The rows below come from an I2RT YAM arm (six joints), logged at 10 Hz.
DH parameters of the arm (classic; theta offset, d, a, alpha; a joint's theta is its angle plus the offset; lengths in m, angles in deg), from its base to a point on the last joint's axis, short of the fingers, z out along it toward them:
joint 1: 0 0.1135 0.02 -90
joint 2: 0 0 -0.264 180
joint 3: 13.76 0 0.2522 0
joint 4: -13.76 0 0.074 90
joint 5: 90 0 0 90
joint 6: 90 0.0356 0 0
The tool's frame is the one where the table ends.
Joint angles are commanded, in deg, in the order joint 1, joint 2, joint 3, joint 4, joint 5, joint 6. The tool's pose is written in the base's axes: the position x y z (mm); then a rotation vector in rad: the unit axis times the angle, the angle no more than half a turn. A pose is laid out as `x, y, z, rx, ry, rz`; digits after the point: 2 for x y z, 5 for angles.
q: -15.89 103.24 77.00 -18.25 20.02 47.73
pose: 384.61, -122.16, 240.68, 1.34904, 1.85380, -0.12504
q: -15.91 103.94 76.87 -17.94 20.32 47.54
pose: 386.04, -122.90, 235.72, 1.35074, 1.86124, -0.13661
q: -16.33 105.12 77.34 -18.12 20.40 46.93
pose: 388.31, -126.70, 230.16, 1.35360, 1.87693, -0.15388
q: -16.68 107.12 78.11 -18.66 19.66 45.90
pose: 392.61, -130.14, 219.98, 1.35032, 1.91933, -0.16392
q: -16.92 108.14 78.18 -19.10 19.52 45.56
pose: 393.44, -132.12, 212.77, 1.35652, 1.94352, -0.17583
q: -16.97 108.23 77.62 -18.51 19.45 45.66
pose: 392.86, -132.28, 209.81, 1.35913, 1.94323, -0.17442
